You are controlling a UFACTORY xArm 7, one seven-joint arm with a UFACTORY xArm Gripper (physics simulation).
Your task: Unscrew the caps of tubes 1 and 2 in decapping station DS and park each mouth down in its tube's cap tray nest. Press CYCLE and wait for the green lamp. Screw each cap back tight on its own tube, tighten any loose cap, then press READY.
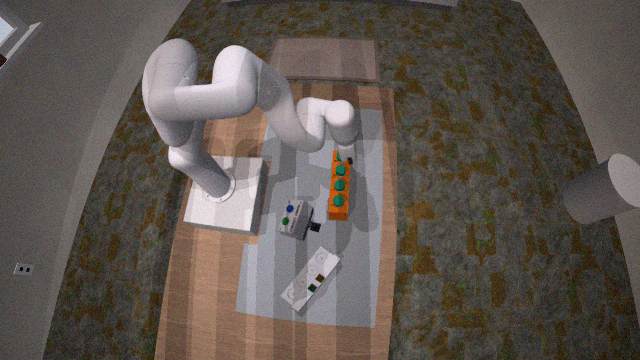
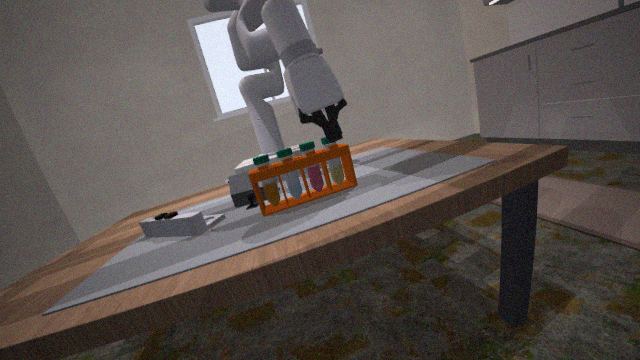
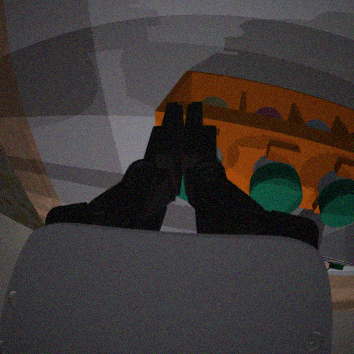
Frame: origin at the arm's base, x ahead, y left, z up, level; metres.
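Where they show: gripper, fingertip midpoint: [image 2: 336,140] [image 3: 186,123]; arm's base, origin of the base link: [image 1: 219,186] [image 2: 274,153].
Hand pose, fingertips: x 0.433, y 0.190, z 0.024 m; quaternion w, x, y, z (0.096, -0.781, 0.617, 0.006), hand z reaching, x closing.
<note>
Things, the pixels of their top centre, and the offset from my fingertips. "*": a spot on its surface instead. Level surfaces: height alone.
- orange rack, middle of its top: [image 3: 308,185] [image 2: 297,154] [image 1: 340,179] dx -0.022, dy -0.089, dz -0.007 m
- end cap, middle of its top: [image 3: 192,183] [image 2: 327,136] [image 1: 341,155] dx -0.032, dy -0.012, dz +0.012 m
- grey box, middle of its top: [image 3: 338,267] [image 2: 249,170] [image 1: 293,215] dx -0.145, dy -0.233, dz -0.026 m
- blue button, middle of its top: [image 1: 289,208] dx -0.165, dy -0.209, dz -0.036 m
- green button, middle of its top: [image 1: 285,220] dx -0.169, dy -0.254, dz -0.036 m
- white slab, middle of its top: [image 2: 175,209] [image 1: 309,277] dx -0.054, dy -0.417, dz -0.057 m
- black piece, surface spot: [image 1: 315,227] * dx -0.075, dy -0.243, dz -0.092 m
- wooden table, its level: dz -0.113 m
An orange rack [image 1: 338,216] [image 2: 352,167] [image 3: 235,86] holds several upright tubes with green caps. Three caps [image 1: 340,170] [image 2: 307,146] [image 3: 276,189] show plainly. The end cap [image 1: 339,157] [image 2: 325,141] [image 3: 183,192] is partly hidden by my gripper. My gripper [image 1: 349,160] [image 2: 334,139] [image 3: 186,123] points down with its fingers shut together and empty, right at that end cap; whether they touch it I cannot tell. A grey box [image 1: 298,226] [image 2: 241,196] has a blue button [image 1: 290,208] and a green button [image 1: 285,221]. Tube numbers are not readable.
A white slab [image 1: 326,266] [image 2: 172,227] with several ring marks and two small dark squares lies beyond the grey box. A black piece [image 1: 315,227] sticks out from the box toward the rack. The white arm base [image 1: 225,220] stands on the wooden table [image 1: 195,300].
</note>
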